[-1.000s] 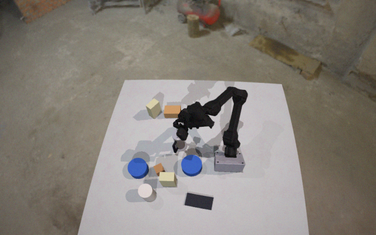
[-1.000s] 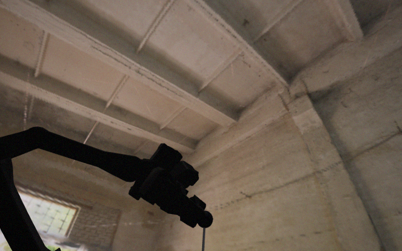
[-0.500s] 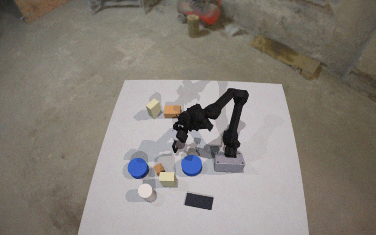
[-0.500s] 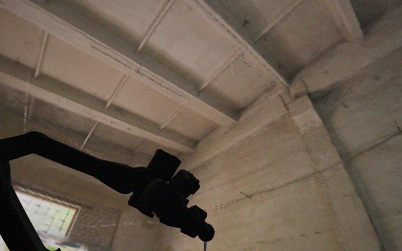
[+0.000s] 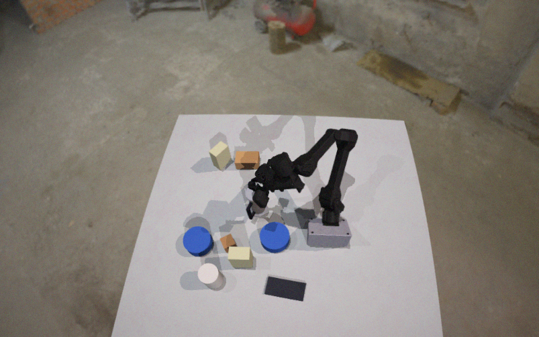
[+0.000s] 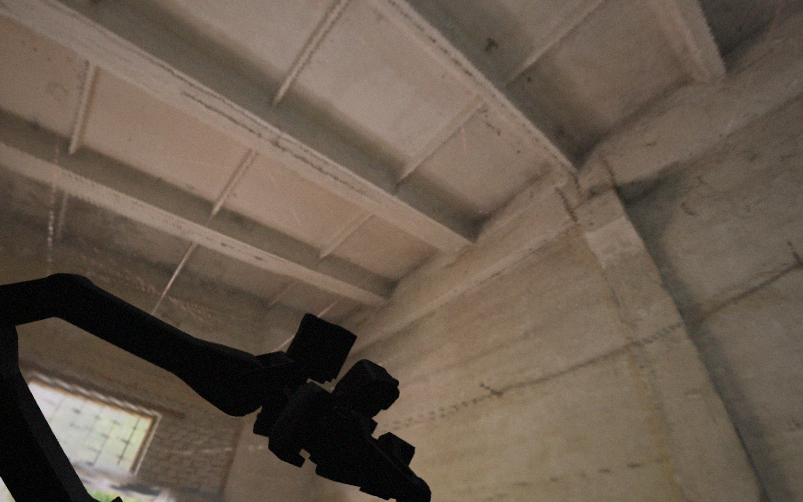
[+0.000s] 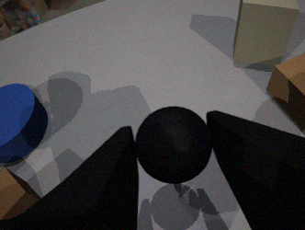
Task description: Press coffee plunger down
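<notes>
Now: the coffee press 10 mm behind my gripper tip, 20 mm to the left of it and 100 mm below it. Also, from my gripper tip: dark flat plate: 160 mm behind, 340 mm to the left, 200 mm below; then white cylinder: 120 mm ahead, 340 mm to the left, 150 mm below.
</notes>
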